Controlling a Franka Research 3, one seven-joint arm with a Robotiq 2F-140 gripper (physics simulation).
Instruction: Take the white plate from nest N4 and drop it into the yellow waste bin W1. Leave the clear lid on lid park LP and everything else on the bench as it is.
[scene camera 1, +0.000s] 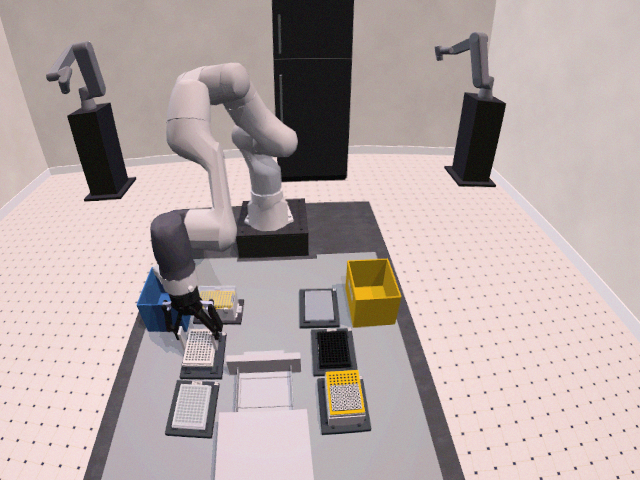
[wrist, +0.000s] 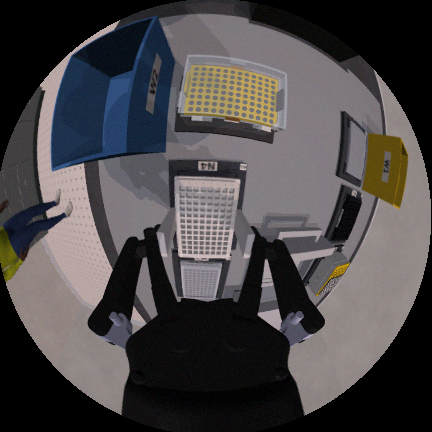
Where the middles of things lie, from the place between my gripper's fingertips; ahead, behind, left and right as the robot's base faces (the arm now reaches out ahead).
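Labels:
As for the black plate (scene camera 1: 333, 348), my hand is 2 cm above it, 37 cm to the right of it and 1 cm past it. The lid-like panel (scene camera 1: 318, 304) is 3 cm below my hand, 34 cm to the left of it and 18 cm behind it, while the yellow-topped tip rack (scene camera 1: 345, 406) sits 38 cm to the left of my hand and 17 cm ahead of it.

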